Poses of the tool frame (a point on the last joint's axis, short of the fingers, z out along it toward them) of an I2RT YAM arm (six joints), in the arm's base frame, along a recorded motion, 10 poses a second.
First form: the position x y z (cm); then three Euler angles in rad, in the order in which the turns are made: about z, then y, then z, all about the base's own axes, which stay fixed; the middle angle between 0 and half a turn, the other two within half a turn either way.
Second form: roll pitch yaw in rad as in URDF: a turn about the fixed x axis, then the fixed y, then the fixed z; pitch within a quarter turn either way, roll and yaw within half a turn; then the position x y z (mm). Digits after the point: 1 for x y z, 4 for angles.
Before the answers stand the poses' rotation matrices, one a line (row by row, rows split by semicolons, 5 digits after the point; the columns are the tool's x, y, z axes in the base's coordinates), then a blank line. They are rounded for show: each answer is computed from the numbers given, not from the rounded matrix.
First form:
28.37 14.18 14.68 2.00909 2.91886 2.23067
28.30 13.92 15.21 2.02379 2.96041 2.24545
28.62 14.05 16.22 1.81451 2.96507 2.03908
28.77 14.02 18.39 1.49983 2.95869 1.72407
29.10 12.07 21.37 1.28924 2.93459 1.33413
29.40 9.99 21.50 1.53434 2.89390 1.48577
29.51 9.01 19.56 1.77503 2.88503 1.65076
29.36 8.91 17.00 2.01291 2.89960 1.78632
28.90 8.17 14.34 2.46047 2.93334 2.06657
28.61 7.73 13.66 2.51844 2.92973 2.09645
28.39 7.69 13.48 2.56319 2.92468 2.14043
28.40 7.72 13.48 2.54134 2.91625 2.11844
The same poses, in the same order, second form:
-0.96912 -0.20606 -0.13541; -0.22805 0.95788 0.17452; 0.09375 0.20002 -0.97530
-0.97106 -0.21066 -0.11255; -0.22544 0.96404 0.14072; 0.07886 0.16202 -0.98363
-0.97320 -0.21588 -0.07926; -0.22603 0.96143 0.15670; 0.04238 0.17042 -0.98446
-0.97514 -0.21983 -0.02777; -0.22120 0.95852 0.17975; -0.01290 0.18143 -0.98332
-0.99760 -0.04968 0.04819; -0.03911 0.97906 0.19980; -0.05711 0.19743 -0.97865
-0.99873 0.04596 0.02082; 0.04966 0.96843 0.24428; -0.00894 0.24500 -0.96948
-0.99176 0.12651 -0.02027; 0.11733 0.96034 0.25295; 0.05147 0.24848 -0.96727
-0.97177 0.23029 -0.05125; 0.21248 0.94871 0.23409; 0.10253 0.21660 -0.97086
-0.91543 0.39026 -0.09835; 0.36903 0.91145 0.18186; 0.16062 0.13018 -0.97839
-0.90317 0.41612 -0.10551; 0.39387 0.90099 0.18189; 0.17076 0.12272 -0.97764
-0.90138 0.41719 -0.11607; 0.39376 0.90117 0.18123; 0.18021 0.11766 -0.97657
-0.90104 0.41784 -0.11634; 0.39259 0.89971 0.19076; 0.18438 0.12621 -0.97472

2.9393 -0.0939 -2.9105 283.7 141.8 146.8
2.9783 -0.0789 -2.9135 283.0 139.2 152.1
2.9702 -0.0424 -2.9134 286.2 140.5 162.2
2.9591 0.0129 -2.9185 287.7 140.2 183.9
2.9425 0.0571 -3.1024 291.0 120.7 213.7
2.8941 0.0089 3.0919 294.0 99.9 215.0
2.8901 -0.0515 3.0238 295.1 90.1 195.6
2.9221 -0.1027 2.9263 293.6 89.1 170.0
3.0093 -0.1613 2.7584 289.0 81.7 143.4
3.0167 -0.1716 2.7304 286.1 77.3 136.6
3.0217 -0.1812 2.7297 283.9 76.9 134.8
3.0128 -0.1854 2.7307 284.0 77.2 134.8

